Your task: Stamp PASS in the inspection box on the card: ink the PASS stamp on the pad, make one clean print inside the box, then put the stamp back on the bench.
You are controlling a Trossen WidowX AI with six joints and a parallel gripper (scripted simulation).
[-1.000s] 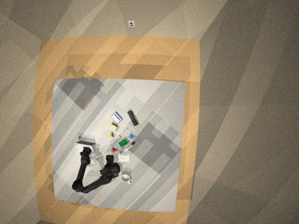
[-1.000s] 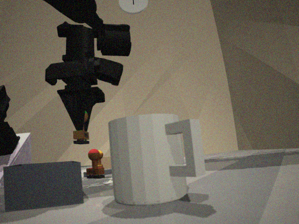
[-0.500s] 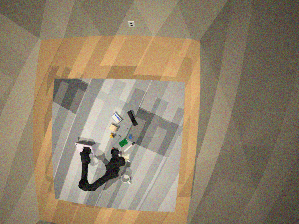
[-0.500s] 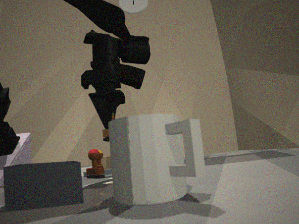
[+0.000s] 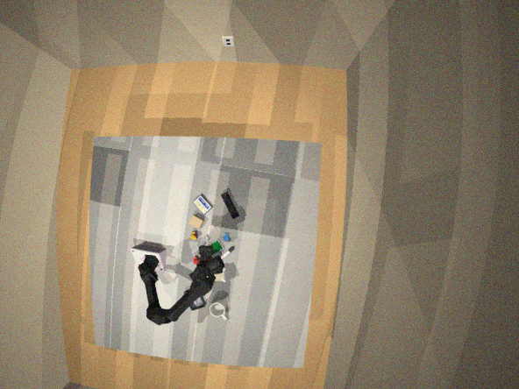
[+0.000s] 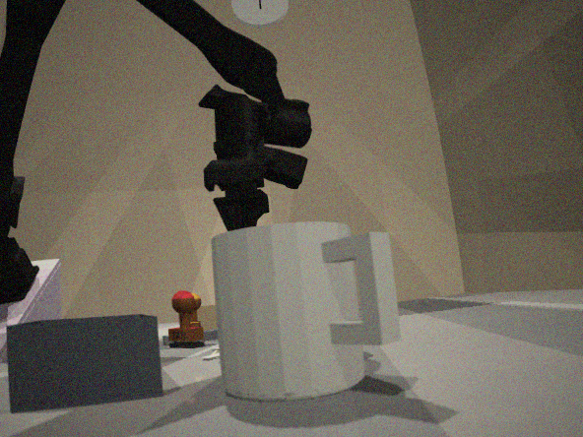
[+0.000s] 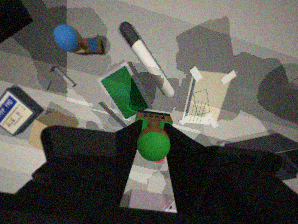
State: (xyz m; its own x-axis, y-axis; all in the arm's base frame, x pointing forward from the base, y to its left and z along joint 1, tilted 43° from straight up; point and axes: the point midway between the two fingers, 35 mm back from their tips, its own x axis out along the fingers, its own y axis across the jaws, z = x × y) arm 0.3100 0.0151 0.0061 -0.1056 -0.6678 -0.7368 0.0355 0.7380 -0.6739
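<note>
My gripper tip is now 10 mm short of the green ink pad, 50 mm to the right of it and 90 mm above it. The rest, counted from my gripper tip: red-knobbed stamp (80 mm behind, 20 mm to the right, 80 mm below); then cream card (10 mm ahead, 100 mm to the right, 100 mm below); then pen (80 mm ahead, 20 mm to the left, 90 mm below).
</note>
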